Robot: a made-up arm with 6 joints.
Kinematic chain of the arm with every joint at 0, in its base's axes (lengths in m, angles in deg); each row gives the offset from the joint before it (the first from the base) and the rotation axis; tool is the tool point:
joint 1: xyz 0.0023 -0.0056 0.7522 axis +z
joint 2: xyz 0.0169 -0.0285 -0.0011 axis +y
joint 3: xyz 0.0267 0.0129 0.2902 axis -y
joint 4: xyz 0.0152 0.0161 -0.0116 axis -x
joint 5: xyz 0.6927 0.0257 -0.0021 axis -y
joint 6: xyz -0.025 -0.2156 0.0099 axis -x
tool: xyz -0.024 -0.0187 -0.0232
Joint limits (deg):
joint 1: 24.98..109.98
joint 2: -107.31..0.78
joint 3: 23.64..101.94
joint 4: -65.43..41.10
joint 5: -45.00..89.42
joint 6: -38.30..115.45
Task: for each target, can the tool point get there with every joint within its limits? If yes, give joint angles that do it. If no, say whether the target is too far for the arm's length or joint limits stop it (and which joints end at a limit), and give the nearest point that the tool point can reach.
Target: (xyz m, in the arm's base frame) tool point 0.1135 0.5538 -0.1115
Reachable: no: joint limits stop it (at a limit: joint 2, joint 3, joint 4) | nearest point 0.1485 0.7299 1.0932 | short by 1.218 m
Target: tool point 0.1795 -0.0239 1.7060
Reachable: yes | joints 98.20 -19.32 81.97 -30.76 49.77 81.68
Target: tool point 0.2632 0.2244 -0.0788
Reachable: no: joint limits stop it (at a limit: joint 1, joint 2, joint 3, joint 4) | nearest point 0.4011 -0.6819 0.2344 | short by 0.969 m
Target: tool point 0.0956 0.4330 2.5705
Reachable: no: too far | nearest point 0.0522 0.2290 1.7735 | short by 0.824 m
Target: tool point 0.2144 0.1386 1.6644
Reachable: yes | joints 84.34 -19.33 60.75 -25.67 1.25 38.03
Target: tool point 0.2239 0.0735 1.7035
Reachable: yes | joints 81.92 -7.72 68.13 11.00 -17.94 67.01
